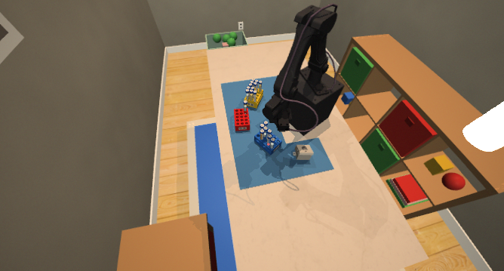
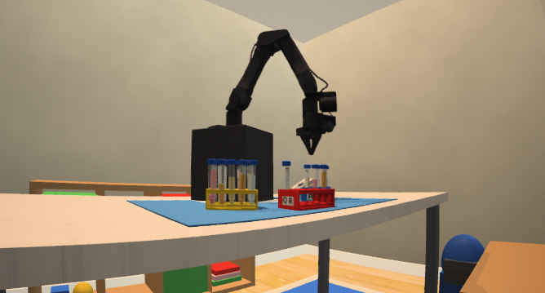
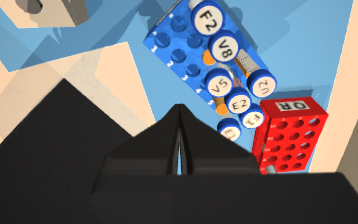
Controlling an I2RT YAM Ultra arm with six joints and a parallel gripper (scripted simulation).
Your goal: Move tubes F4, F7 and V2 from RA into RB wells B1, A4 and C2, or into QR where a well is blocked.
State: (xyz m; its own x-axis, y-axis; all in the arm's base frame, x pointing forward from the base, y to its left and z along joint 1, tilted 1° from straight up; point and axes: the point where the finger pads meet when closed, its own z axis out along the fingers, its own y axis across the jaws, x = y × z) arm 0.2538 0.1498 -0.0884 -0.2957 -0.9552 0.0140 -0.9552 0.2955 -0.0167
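My gripper is now 130 mm past the done button box, 130 mm above it and 100 mm to the right of it. Also, from my hand: blue rack (150 mm below, 30 mm ahead, 10 mm to the right); red rack (200 mm to the right, 150 mm below, 130 mm ahead); tube R8 (330 mm to the right, 110 mm below, 50 mm ahead).
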